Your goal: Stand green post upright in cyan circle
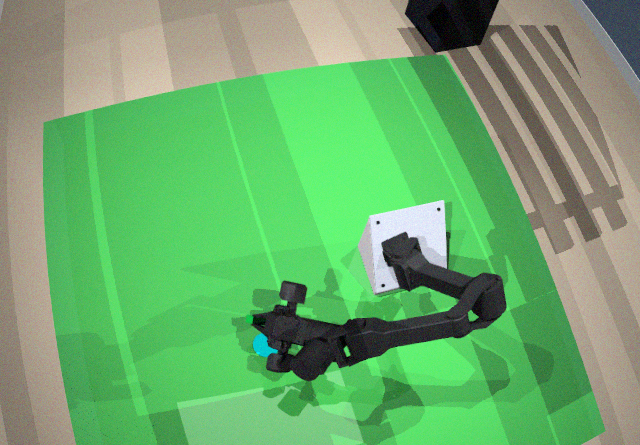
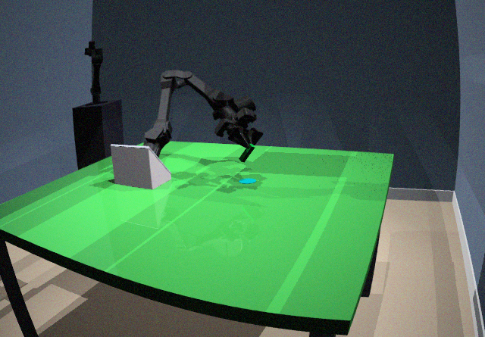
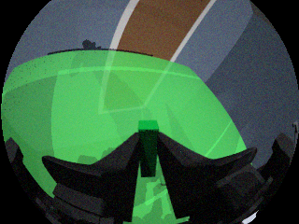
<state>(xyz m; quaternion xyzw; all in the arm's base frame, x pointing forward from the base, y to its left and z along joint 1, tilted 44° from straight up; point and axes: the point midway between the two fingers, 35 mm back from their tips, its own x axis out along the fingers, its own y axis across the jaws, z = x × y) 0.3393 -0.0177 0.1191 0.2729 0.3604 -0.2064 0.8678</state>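
The cyan circle lies 120 mm below my gripper tip, 30 mm to the left of it and 20 mm behind it. The rest, counted from my gripper tip: green post 20 mm below, 10 mm behind.
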